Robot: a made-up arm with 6 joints.
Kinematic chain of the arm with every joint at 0, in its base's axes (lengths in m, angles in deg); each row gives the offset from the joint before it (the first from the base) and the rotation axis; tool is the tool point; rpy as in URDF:
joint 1: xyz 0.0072 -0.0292 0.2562 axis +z
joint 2: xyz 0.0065 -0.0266 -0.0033 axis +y
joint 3: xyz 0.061 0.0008 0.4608 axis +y
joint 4: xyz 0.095 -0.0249 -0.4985 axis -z
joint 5: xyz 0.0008 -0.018 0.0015 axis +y
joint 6: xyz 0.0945 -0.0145 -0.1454 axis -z
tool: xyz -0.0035 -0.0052 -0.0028 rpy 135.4 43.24 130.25
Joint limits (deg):
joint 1: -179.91..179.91
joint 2: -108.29..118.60
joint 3: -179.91..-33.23
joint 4: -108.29..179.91
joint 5: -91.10..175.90
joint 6: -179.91..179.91
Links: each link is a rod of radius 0.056 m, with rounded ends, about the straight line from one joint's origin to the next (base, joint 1, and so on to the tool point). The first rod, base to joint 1, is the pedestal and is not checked.
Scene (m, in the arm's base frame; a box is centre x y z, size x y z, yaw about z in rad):
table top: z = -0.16
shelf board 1: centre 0.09 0.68 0.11 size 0.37 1 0.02 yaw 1.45
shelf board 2: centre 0.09 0.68 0.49 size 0.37 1 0.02 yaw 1.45
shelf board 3: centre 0.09 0.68 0.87 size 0.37 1 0.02 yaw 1.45
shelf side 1: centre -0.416 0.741 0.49 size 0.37 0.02 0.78 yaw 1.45
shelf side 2: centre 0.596 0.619 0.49 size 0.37 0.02 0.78 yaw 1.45
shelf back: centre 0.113 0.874 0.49 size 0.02 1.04 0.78 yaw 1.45
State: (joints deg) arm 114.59 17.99 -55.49 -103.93 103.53 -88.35
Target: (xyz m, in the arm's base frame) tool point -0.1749 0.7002 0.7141
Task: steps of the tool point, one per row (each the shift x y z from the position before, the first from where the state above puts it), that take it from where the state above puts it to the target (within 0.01 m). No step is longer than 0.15 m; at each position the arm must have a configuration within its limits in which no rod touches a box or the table.
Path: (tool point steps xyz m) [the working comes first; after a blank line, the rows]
Joints at the target: 118.93 7.76 -81.43 -108.29 99.91 -88.22
Straight joint move there: touches shelf board 2.

1: -0.0252 -0.0754 0.0045
2: -0.0146 -0.0811 0.0003
3: -0.0046 -0.0840 -0.0020
4: 0.0050 -0.0838 -0.0027
5: -0.0354 0.0362 0.0747
6: -0.0290 0.0188 0.0923
7: -0.0171 -0.0018 0.1046
8: -0.0013 -0.0236 0.1101
9: -0.0131 0.0962 0.0182
10: 0.0110 0.1090 0.0001
11: 0.0409 0.1138 -0.0183

